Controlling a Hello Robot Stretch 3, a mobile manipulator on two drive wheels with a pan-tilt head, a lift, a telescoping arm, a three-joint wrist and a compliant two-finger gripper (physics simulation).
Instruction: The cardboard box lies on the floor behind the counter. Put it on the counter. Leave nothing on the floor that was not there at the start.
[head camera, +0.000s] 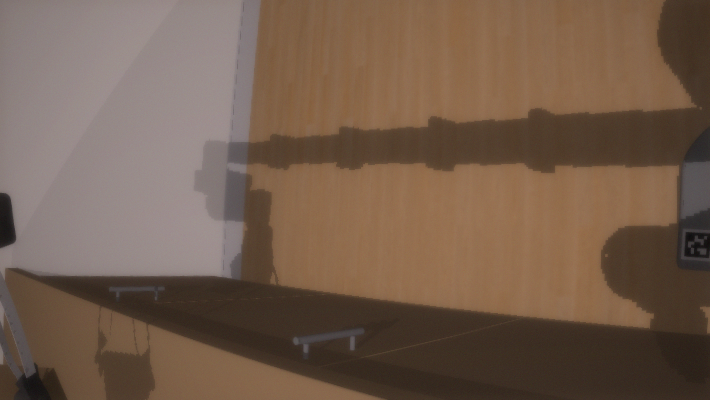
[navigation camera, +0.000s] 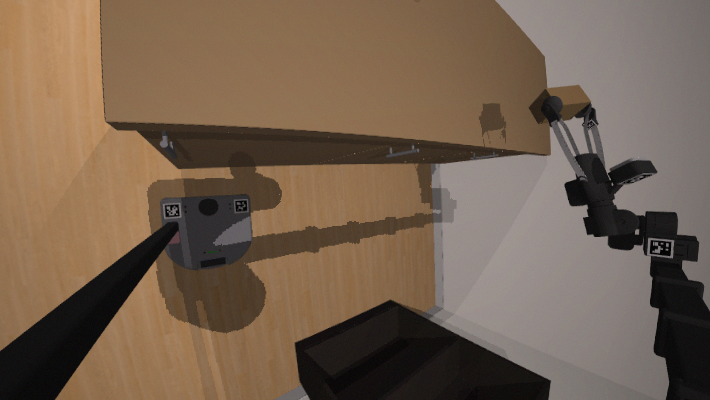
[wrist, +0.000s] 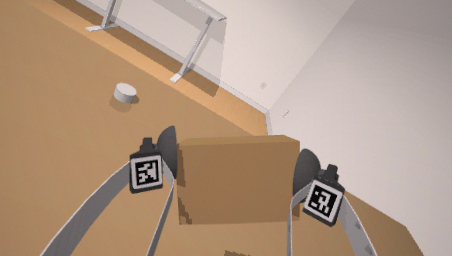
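Seen in the pictures: gripper, between the fingertips: (navigation camera: 565, 100); robot's base, origin of its link: (navigation camera: 208, 206).
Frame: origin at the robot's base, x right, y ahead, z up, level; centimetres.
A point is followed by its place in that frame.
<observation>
The cardboard box (navigation camera: 572, 99) {z 116.1, x 63.1, y 23.2 cm} (wrist: 239, 182) is held between the two fingertips of my gripper (navigation camera: 570, 111) {z 114.7, x 64.0, y 23.6 cm} (wrist: 239, 155) {z 114.7, x 64.0, y 23.6 cm}, which is shut on it. In the navigation camera view the box overlaps the right end of the counter (navigation camera: 300, 65) {z 91.0, x 13.2, y 25.6 cm} (head camera: 200, 370) {z 91.0, x 60.6, y 20.9 cm} (wrist: 75, 150). The wrist view shows counter top behind and around the box. The gripper's shadow falls on the counter top, apart from the fingers, so the box looks raised; its exact height is unclear. In the head view part of a finger shows at the lower left edge.
A small white round object (wrist: 125, 93) stands on the counter. A white-legged frame (wrist: 192, 50) stands beyond the counter. A black open compartmented unit (navigation camera: 350, 323) {z 5.1, x 75.4, y -85.5 cm} stands opposite the counter front. Metal handles (head camera: 327, 340) (navigation camera: 402, 151) stick out from the counter front. A wall borders the counter's end.
</observation>
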